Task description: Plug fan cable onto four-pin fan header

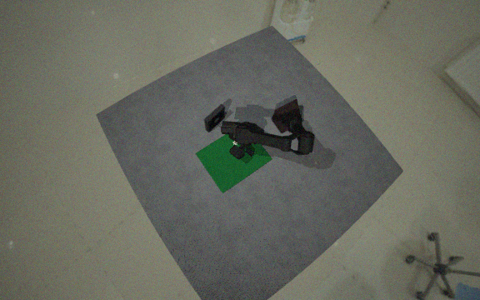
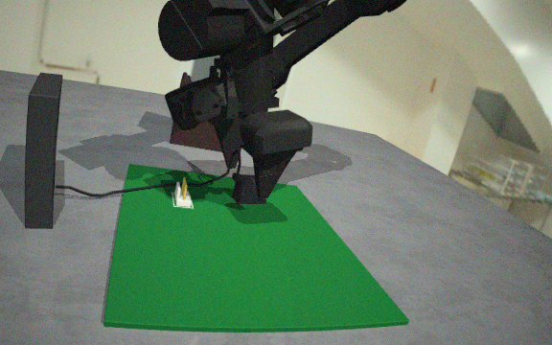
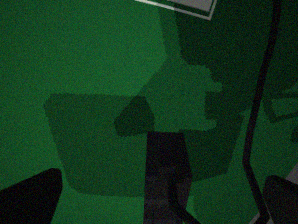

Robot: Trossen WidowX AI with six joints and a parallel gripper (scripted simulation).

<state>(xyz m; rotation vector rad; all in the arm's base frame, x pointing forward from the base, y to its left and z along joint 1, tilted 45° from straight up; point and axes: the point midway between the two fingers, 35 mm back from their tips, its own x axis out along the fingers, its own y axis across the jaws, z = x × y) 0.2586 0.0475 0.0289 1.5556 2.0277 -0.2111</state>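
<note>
My gripper tip is 1 cm to the right of the dark fan cable plug and 1 cm above it. Also, from my gripper tip: white four-pin header: 7 cm to the right, 3 cm below, 3 cm ahead; green board: 7 cm ahead, 4 cm below, 1 cm to the right; black fan: 20 cm to the right, 8 cm ahead, 3 cm above.
</note>
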